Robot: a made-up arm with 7 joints.
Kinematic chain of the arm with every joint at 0, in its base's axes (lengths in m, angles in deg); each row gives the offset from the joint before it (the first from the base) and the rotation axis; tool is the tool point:
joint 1: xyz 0 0 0 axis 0 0.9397 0.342
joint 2: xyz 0 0 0 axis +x
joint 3: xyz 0 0 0 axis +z
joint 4: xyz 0.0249 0 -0.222 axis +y
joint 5: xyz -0.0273 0 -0.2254 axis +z
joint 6: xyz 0 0 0 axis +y
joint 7: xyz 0 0 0 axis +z
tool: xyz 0 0 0
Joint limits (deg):
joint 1: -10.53..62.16
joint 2: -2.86..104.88
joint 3: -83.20..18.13
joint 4: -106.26..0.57
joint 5: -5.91..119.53
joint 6: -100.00..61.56
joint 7: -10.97..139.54
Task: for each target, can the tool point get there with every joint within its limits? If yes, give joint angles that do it. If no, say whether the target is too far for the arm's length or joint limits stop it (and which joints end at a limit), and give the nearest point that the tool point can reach.
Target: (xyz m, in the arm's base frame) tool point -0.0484 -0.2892 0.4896
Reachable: no: too far | nearest point 0.2215 0.1446 0.1621 | short by 0.607 m
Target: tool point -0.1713 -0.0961 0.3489
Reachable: no: joint limits stop it (at a limit: joint 1, joint 2, joint 3, joint 4) | nearest point 0.2215 0.1446 0.1621 | short by 0.497 m
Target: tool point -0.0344 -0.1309 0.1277
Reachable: no: joint limits stop it (at a limit: joint 1, joint 2, joint 3, joint 4) | nearest point -0.0521 -0.2608 -0.1597 | short by 0.316 m
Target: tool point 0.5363 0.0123 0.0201
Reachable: no: too far | nearest point 0.2778 0.0827 -0.1106 | short by 0.298 m
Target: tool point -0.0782 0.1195 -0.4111
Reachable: yes | joints 16.27 36.96 -73.75 -43.24 43.98 29.16 113.66
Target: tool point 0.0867 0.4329 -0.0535
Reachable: yes | joints 6.96 90.64 -23.13 -31.58 5.66 -27.98 69.97
